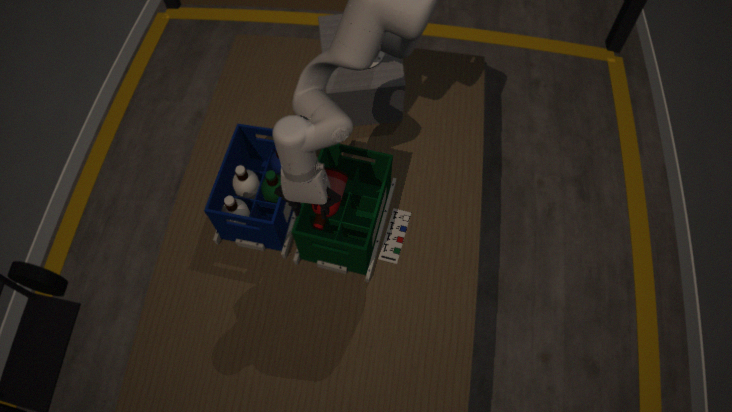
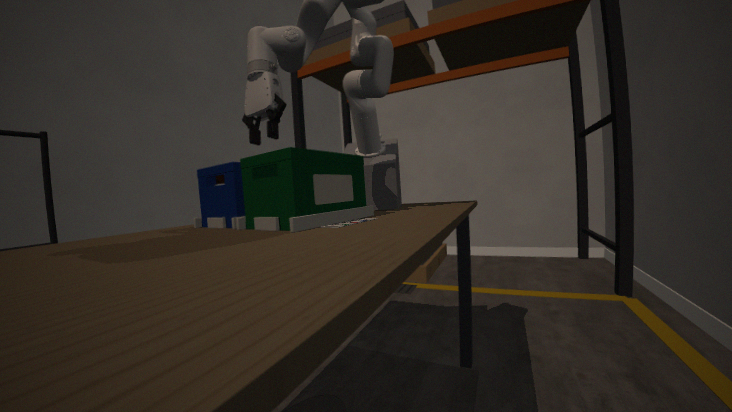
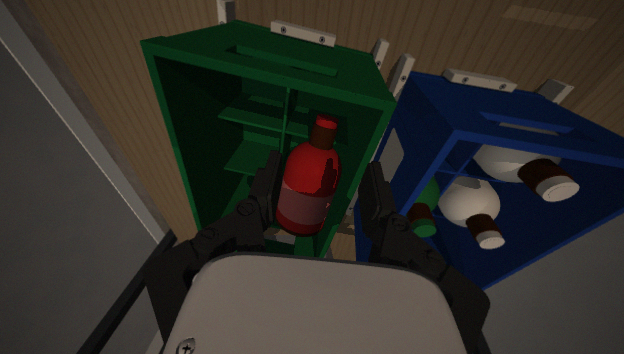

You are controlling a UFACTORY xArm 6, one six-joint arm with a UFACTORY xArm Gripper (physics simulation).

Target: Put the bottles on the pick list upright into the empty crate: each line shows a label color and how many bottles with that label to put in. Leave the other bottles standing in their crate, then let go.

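Where they show: gripper, between the fingertips: (image 1: pixel 311 213) (image 2: pixel 263 141) (image 3: pixel 322 170); arm's base, origin of its link: (image 2: pixel 370 151).
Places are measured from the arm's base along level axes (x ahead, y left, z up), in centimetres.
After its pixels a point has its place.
Observation:
A red bottle (image 1: pixel 338 179) {x 39.6, y -0.3, z -7.4 cm} (image 3: pixel 311 170) {x 46.7, y -3.0, z -9.0 cm} lies slanted in the green crate (image 1: pixel 332 254) {x 57.3, y 0.9, z -14.5 cm} (image 2: pixel 268 197) {x 57.3, y 1.2, z -16.3 cm} (image 3: pixel 350 92) {x 56.7, y -5.3, z -6.2 cm}, its cap toward the crate's front end and its labelled side showing. My gripper (image 1: pixel 308 209) {x 52.5, y -4.1, z -2.1 cm} (image 2: pixel 263 138) {x 52.5, y -4.1, z -2.1 cm} (image 3: pixel 322 170) {x 52.5, y -4.1, z -2.1 cm} is open and empty, above the green crate's rim on its blue-crate side. In the blue crate (image 1: pixel 251 235) {x 54.5, y -21.7, z -16.7 cm} (image 2: pixel 220 199) {x 54.5, y -21.0, z -15.8 cm} (image 3: pixel 435 110) {x 54.6, y -13.8, z -10.5 cm} stand two white bottles, one (image 1: pixel 245 184) {x 42.3, y -25.4, z -11.5 cm} (image 3: pixel 470 200) {x 42.7, y -24.7, z -12.2 cm} behind the other (image 1: pixel 235 208) {x 50.3, y -25.8, z -10.3 cm} (image 3: pixel 515 162) {x 49.9, y -25.0, z -11.3 cm}, and a green bottle (image 1: pixel 271 189) {x 42.9, y -18.0, z -11.4 cm} (image 3: pixel 427 195) {x 43.1, y -18.6, z -11.5 cm}. A blue bottle (image 1: pixel 275 162) {x 34.3, y -19.0, z -11.7 cm} is partly hidden by the arm. The pick list (image 1: pixel 395 236) {x 45.9, y 15.8, z -23.6 cm} has white, blue, red and green marks; its counts are unclear.
The two crates stand side by side on the wooden table (image 1: pixel 420 317) {x 67.7, y 25.2, z -23.7 cm} (image 2: pixel 204 307) {x 91.2, y 30.4, z -23.7 cm}, with pale holding strips (image 1: pixel 331 267) {x 58.4, y 0.4, z -21.1 cm} (image 2: pixel 266 223) {x 58.5, y 1.1, z -22.1 cm} (image 3: pixel 302 33) {x 58.0, y 0.4, z -20.7 cm} around their bases. The green crate has inner dividers. A shelf rack (image 2: pixel 620 153) stands behind the table.

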